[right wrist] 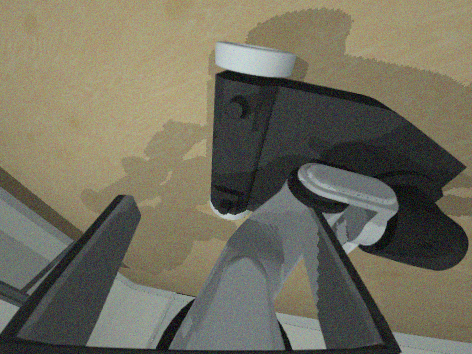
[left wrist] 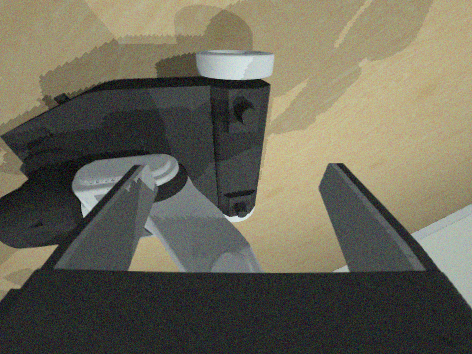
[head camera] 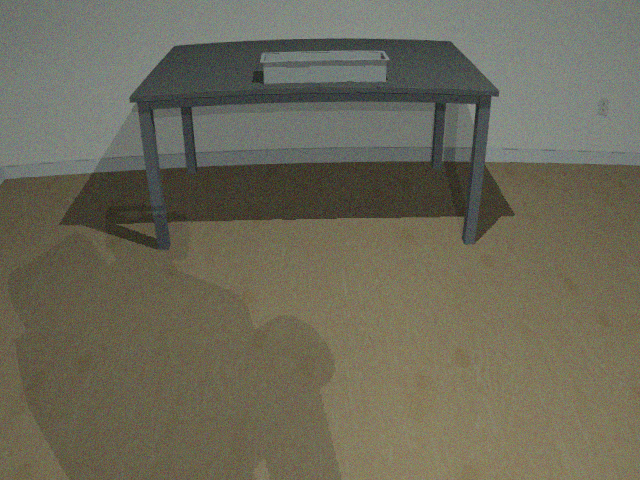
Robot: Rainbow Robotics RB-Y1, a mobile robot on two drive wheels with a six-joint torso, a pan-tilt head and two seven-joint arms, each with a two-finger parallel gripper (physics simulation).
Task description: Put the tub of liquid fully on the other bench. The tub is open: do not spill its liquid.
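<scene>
A long white open tub (head camera: 325, 72) stands upright on the dark grey bench (head camera: 217, 72), near its front edge and about midway along it, in the head view. Its inside is barely visible, and the liquid cannot be made out. The other bench does not show clearly in any view. My left gripper (left wrist: 237, 176) is open and empty in the left wrist view, with floor and my own base behind its fingers. My right gripper (right wrist: 221, 211) is open and empty in the right wrist view. Both are away from the tub.
The grey bench stands before a pale wall (head camera: 558, 62), on four legs. Wooden floor (head camera: 413, 310) lies between me and the bench, with my shadow over its left part. My dark wheeled base (left wrist: 170, 110) (right wrist: 310, 120) shows below the grippers.
</scene>
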